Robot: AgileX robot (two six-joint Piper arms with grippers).
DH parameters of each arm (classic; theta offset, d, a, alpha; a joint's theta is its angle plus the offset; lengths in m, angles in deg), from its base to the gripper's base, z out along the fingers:
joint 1: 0 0.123 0 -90
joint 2: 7.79 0 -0.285 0
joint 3: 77.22 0 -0.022 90
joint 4: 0 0.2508 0 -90
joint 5: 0 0 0.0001 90
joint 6: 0 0.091 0 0
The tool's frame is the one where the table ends.
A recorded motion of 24 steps. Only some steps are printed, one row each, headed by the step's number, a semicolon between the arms.
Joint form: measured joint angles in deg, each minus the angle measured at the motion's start. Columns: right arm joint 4, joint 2, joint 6, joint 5, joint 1, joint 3; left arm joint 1, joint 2, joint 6, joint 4, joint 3, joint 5.
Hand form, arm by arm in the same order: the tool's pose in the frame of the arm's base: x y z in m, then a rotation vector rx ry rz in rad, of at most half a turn. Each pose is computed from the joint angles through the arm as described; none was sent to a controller.
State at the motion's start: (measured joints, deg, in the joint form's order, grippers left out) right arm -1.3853 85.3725 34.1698 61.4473 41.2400 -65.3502; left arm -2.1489 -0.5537 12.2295 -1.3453 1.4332 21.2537
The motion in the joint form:
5: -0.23 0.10 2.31 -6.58 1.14 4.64; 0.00 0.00 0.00 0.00 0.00 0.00
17: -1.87 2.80 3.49 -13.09 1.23 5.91; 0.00 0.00 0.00 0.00 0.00 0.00
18: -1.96 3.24 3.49 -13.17 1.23 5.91; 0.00 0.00 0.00 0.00 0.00 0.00
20: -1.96 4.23 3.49 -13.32 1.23 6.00; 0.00 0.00 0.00 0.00 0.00 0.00
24: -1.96 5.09 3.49 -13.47 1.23 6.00; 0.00 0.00 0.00 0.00 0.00 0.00
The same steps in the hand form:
5: 0.2110 0.1897 0.2557 -0.1688 2.9055 0.2209; 0.0527 -0.0028 0.1719 0.2197 1.8581 0.0983
17: 0.2209 0.1970 0.2391 -0.1645 2.8574 0.2371; 0.0527 -0.0028 0.1719 0.2197 1.8581 0.0983
18: 0.2217 0.1976 0.2369 -0.1663 2.8619 0.2302; 0.0527 -0.0028 0.1719 0.2197 1.8581 0.0983
20: 0.2231 0.1989 0.2314 -0.1678 2.8756 0.2164; 0.0527 -0.0028 0.1719 0.2197 1.8581 0.0983
24: 0.2244 0.2001 0.2269 -0.1690 2.8860 0.2058; 0.0527 -0.0028 0.1719 0.2197 1.8581 0.0983

